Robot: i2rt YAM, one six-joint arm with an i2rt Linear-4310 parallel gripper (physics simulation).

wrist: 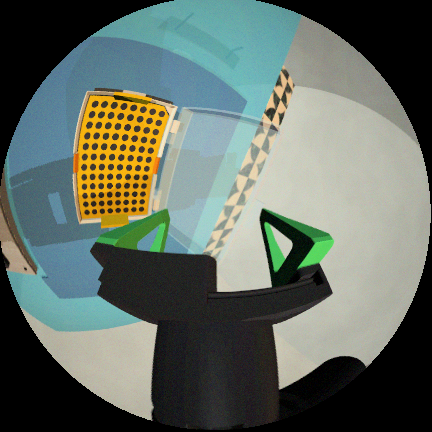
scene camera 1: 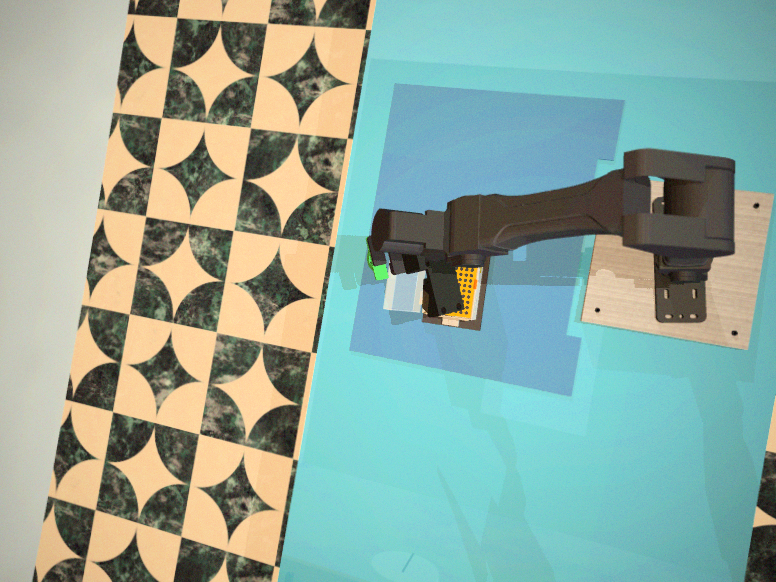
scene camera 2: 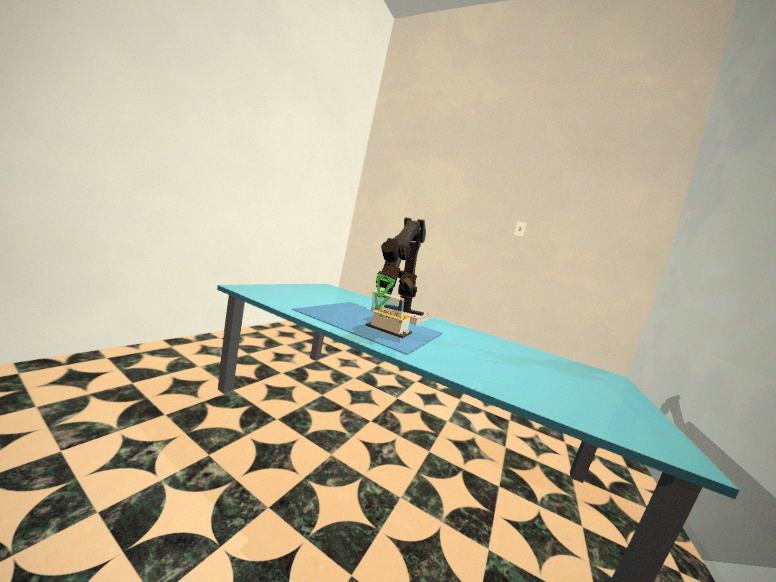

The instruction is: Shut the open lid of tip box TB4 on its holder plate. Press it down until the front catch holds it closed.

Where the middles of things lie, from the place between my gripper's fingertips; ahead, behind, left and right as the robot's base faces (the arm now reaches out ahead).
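There is the clear lid [scene camera 1: 404, 292], and measured from it my gripper is 30 mm to the right of it and 20 mm past it.
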